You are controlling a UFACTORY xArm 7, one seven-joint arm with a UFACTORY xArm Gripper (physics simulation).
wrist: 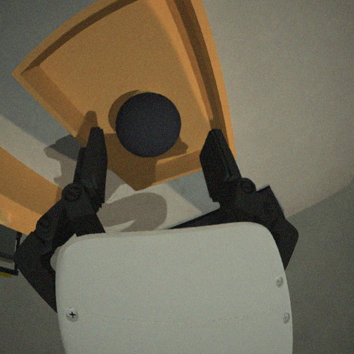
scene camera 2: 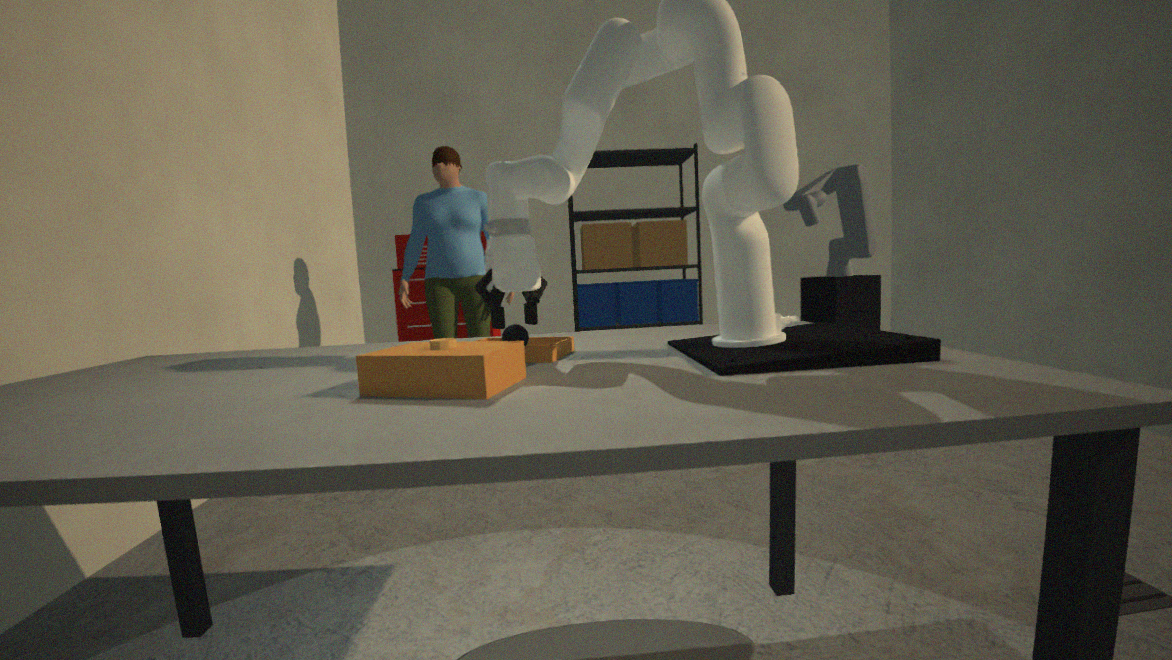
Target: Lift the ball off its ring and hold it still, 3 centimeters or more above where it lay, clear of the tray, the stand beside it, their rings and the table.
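Places are measured from the arm's base along level axes (x back, y right, z up), in metres.
Pixels of known places: gripper, fingertip midpoint: [scene camera 2: 515,326]; arm's base, origin of the base link: [scene camera 2: 748,341].
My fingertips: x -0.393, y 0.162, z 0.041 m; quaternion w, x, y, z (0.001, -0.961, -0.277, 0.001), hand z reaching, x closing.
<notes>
Ahead of a thing's pixels: the offset from my fingertips to its middle. "spot": to the spot under its first point. Level surfaces: height alone.
A dark ball {dx -0.002, dy -0.005, dz -0.021 m} [scene camera 2: 515,334] [wrist: 148,124] sits in the shallow orange tray {dx -0.002, dy -0.005, dz -0.043 m} [scene camera 2: 545,350] [wrist: 75,60]; the ring under it is hidden. My gripper [scene camera 2: 514,322] [wrist: 155,141] is open and empty, pointing down just above the ball. In the wrist view one black fingertip shows on each side of the ball, with a gap to it on both sides. The orange stand [scene camera 2: 422,375] [wrist: 20,192] is a separate block beside the tray, nearer the scene camera, with a small raised ring {spot: dx -0.121, dy -0.244, dz +0.005 m} [scene camera 2: 442,344] on top.
The grey table {dz -0.057 m} [scene camera 2: 270,434] carries the tray, the stand and the black base plate [scene camera 2: 852,360] of the arm at the right. The tray's raised walls surround the ball. A person [scene camera 2: 453,233] and a shelf rack [scene camera 2: 698,237] stand behind the table.
</notes>
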